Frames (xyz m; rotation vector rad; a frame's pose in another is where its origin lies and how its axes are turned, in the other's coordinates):
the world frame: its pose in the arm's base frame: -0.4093 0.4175 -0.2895 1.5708 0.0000 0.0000
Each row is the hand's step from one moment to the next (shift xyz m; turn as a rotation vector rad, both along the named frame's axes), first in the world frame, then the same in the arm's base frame.
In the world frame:
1: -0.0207 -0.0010 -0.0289 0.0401 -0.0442 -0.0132
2: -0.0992 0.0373 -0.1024 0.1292 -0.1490 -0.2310
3: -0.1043 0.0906 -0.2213 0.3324 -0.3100 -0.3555
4: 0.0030 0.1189 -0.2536 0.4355 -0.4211 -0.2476
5: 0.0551 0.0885 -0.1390 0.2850 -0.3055 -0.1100
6: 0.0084 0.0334 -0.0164 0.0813 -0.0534 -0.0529
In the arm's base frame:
1: -0.0207 0.0289 -0.0010 0.0401 0.0132 -0.0442
2: -0.0992 0.1024 0.0373 0.1292 0.2310 -0.1490
3: -0.1043 0.2213 0.0906 0.3324 0.3555 -0.3100
4: 0.0030 0.2536 0.1189 0.4355 0.2476 -0.4211
5: 0.0551 0.1390 0.0885 0.2850 0.1100 -0.3055
6: 0.0084 0.0164 0.0334 0.0813 0.0529 -0.0534

